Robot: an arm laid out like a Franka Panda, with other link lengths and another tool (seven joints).
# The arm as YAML. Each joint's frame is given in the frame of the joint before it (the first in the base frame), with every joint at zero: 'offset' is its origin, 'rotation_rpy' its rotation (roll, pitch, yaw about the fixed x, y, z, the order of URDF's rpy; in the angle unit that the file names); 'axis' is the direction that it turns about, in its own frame. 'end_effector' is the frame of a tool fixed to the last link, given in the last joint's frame.
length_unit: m
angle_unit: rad
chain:
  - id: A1
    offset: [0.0, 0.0, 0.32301]
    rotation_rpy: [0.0, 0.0, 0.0]
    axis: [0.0, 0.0, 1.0]
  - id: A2
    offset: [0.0, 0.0, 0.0]
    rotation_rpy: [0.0, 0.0, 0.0]
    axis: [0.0, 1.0, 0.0]
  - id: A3
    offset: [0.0, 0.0, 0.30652]
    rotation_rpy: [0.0, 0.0, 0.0]
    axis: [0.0, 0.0, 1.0]
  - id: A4
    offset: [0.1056, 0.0, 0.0]
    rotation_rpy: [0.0, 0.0, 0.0]
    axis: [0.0, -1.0, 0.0]
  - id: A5
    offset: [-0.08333, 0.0, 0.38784]
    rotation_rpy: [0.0, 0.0, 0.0]
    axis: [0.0, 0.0, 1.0]
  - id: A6
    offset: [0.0, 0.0, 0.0]
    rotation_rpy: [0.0, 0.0, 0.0]
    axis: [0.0, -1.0, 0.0]
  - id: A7
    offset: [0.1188, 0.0, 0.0]
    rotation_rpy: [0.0, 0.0, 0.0]
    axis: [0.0, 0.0, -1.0]
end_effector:
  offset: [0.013, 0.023, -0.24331]
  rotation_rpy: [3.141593, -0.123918, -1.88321]
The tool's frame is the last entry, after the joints.
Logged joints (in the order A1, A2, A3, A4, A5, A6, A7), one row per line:
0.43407, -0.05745, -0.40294, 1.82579, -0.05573, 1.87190, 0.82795
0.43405, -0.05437, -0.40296, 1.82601, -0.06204, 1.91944, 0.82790
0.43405, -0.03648, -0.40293, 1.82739, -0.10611, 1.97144, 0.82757
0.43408, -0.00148, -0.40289, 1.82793, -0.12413, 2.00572, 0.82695
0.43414, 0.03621, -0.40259, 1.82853, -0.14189, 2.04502, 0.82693
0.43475, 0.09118, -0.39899, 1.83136, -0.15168, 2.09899, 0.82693
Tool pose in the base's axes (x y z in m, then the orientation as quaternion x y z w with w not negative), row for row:
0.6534, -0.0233, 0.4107, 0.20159, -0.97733, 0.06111, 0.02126
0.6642, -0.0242, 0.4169, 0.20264, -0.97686, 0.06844, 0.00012
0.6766, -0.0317, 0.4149, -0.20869, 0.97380, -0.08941, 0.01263
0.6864, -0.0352, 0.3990, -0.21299, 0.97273, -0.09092, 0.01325
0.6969, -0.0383, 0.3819, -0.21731, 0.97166, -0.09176, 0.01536
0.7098, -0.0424, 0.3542, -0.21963, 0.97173, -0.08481, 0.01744
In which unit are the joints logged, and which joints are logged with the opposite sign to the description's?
The joints are logged in radians. Opposite sign: A1, A3, A4.
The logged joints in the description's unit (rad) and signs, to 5 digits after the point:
-0.43407, -0.05745, 0.40294, -1.82579, -0.05573, 1.87190, 0.82795
-0.43405, -0.05437, 0.40296, -1.82601, -0.06204, 1.91944, 0.82790
-0.43405, -0.03648, 0.40293, -1.82739, -0.10611, 1.97144, 0.82757
-0.43408, -0.00148, 0.40289, -1.82793, -0.12413, 2.00572, 0.82695
-0.43414, 0.03621, 0.40259, -1.82853, -0.14189, 2.04502, 0.82693
-0.43475, 0.09118, 0.39899, -1.83136, -0.15168, 2.09899, 0.82693

